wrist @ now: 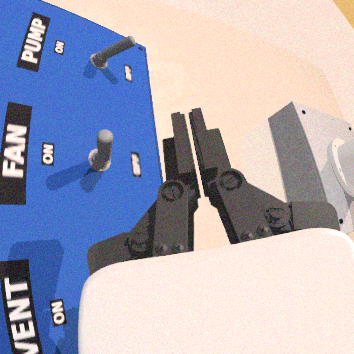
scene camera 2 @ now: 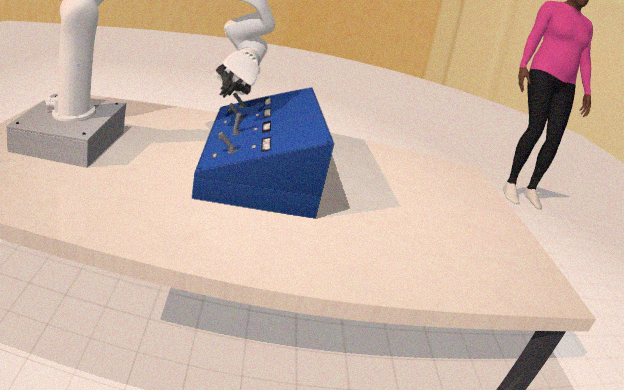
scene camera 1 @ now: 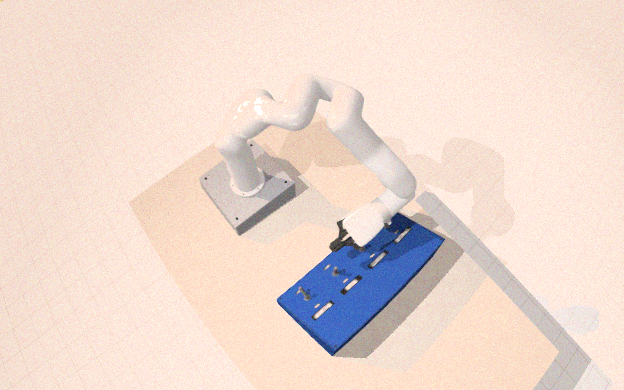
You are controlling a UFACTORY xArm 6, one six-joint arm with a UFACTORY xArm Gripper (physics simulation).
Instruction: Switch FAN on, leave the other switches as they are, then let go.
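Seen in the pictures: gripper, between the fingertips: (wrist: 188, 127) (scene camera 2: 225, 92) (scene camera 1: 330, 249); arm's base, origin of its link: (wrist: 345, 167) (scene camera 2: 73, 113) (scene camera 1: 247, 181).
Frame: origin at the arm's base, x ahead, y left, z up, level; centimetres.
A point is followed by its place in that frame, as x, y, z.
The blue switch panel (scene camera 1: 350, 315) @[57.7, -17.0, 6.5] (scene camera 2: 295, 120) @[57.6, -8.8, 6.1] (wrist: 75, 110) @[46.4, -12.2, 1.7] stands on the table. The FAN lever (scene camera 1: 336, 271) @[45.2, -7.6, 3.7] (scene camera 2: 237, 124) @[44.6, -7.9, 3.2] (wrist: 103, 147) @[44.8, -6.8, 4.9] leans toward its ON label, unlike the PUMP lever (scene camera 1: 304, 293) @[42.1, -19.2, 3.0] (scene camera 2: 227, 142) @[41.9, -19.6, 2.8] (wrist: 115, 51) @[41.7, -18.5, 3.0], which leans toward OFF. The VENT lever (scene camera 2: 233, 109) @[44.2, 4.2, 3.2] leans toward the OFF side in scene camera 2; it is hidden in the wrist view. A fourth lever (scene camera 2: 239, 100) @[46.5, 16.1, 2.7] stands behind it, partly covered. My gripper (scene camera 1: 333, 247) @[40.5, -5.3, 9.9] (scene camera 2: 225, 94) @[40.5, -5.3, 9.9] (wrist: 188, 127) @[40.5, -5.3, 9.9] is shut and empty, above the OFF-side edge of the panel, apart from the FAN lever.
The grey base block (scene camera 1: 265, 197) @[9.4, -0.7, 0.1] (scene camera 2: 47, 142) @[-3.1, -13.3, -3.5] (wrist: 302, 150) @[10.8, -5.5, -1.9] of the arm stands on the OFF side of the panel. The table (scene camera 1: 200, 260) @[4.7, -31.9, -8.1] (scene camera 2: 150, 225) @[27.7, -37.4, -8.0] extends around both. A person in a pink top (scene camera 2: 562, 42) stands beyond the table.
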